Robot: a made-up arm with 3 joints. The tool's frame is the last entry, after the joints. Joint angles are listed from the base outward. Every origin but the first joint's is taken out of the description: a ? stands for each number. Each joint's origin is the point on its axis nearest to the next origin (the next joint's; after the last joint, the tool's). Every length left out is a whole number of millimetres.
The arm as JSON. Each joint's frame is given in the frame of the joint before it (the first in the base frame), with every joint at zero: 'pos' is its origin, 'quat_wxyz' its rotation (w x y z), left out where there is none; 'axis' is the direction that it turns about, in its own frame. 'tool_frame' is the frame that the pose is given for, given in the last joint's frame.
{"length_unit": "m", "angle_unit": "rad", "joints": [
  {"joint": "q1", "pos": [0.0, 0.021, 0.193], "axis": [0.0, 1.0, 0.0]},
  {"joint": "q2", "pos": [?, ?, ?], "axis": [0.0, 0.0, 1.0]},
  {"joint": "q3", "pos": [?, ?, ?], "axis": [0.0, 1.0, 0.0]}
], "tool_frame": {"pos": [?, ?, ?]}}
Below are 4 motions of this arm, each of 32 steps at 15 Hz.
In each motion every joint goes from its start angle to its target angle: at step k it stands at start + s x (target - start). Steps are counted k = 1, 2, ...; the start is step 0. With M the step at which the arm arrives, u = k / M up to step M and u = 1 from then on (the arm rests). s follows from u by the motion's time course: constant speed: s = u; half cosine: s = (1 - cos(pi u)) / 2; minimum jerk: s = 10 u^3 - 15 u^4 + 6 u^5.
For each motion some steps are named. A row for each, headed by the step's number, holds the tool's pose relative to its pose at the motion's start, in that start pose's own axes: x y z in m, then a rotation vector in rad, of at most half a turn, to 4 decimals.
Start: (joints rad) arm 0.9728 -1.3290 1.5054
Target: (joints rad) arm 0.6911 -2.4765 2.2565
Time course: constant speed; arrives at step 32
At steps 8, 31, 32:
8: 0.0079 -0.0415 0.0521 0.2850 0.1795 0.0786
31: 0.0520 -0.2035 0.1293 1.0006 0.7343 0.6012
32: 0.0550 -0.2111 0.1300 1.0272 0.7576 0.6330

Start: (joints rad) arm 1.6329 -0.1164 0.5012
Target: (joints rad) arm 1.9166 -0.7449 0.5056
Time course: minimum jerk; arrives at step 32
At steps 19, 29, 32:
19: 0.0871 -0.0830 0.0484 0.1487 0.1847 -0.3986
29: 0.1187 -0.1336 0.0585 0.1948 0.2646 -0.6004
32: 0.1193 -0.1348 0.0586 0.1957 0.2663 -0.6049

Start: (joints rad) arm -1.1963 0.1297 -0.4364
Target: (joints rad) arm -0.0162 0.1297 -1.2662
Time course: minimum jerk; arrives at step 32
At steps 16, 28, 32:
16: 0.1193 -0.0142 0.0415 0.0602 0.1704 -0.0452
28: 0.2412 -0.0333 0.0104 0.0947 0.3364 -0.1067
32: 0.2449 -0.0340 0.0081 0.0954 0.3419 -0.1089

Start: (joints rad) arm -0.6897 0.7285 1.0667
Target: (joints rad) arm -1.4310 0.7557 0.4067
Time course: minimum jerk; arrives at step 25
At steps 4, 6, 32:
4: 0.0059 0.0008 -0.0034 -0.0085 -0.0385 -0.0132
6: 0.0175 0.0022 -0.0097 -0.0257 -0.1131 -0.0384
32: 0.1946 -0.0148 -0.0689 -0.4079 -1.1917 -0.3332

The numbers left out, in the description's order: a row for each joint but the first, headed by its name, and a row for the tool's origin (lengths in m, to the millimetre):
q2: -0.268 0.0 0.093
q3: 0.098 0.241 0.0
tool: 0.058 0.0 0.013

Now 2 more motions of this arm.
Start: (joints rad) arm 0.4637 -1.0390 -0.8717
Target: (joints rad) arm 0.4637 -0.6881 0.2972
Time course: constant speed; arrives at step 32
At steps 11, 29, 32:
11: -0.0189 0.0156 -0.0007 0.0755 0.4013 0.0951
29: -0.0718 0.0371 0.0065 0.1118 1.0500 0.3140
32: -0.0828 0.0394 0.0095 0.1053 1.1563 0.3563

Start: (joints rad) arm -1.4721 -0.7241 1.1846
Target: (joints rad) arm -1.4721 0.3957 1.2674
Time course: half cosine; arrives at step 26
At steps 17, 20, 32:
17: -0.0811 0.0176 -0.2047 -0.7688 0.0572 0.2858
20: -0.0959 -0.0001 -0.2420 -0.9198 0.0665 0.3358
32: -0.1080 -0.0210 -0.2725 -1.0542 0.0740 0.3786

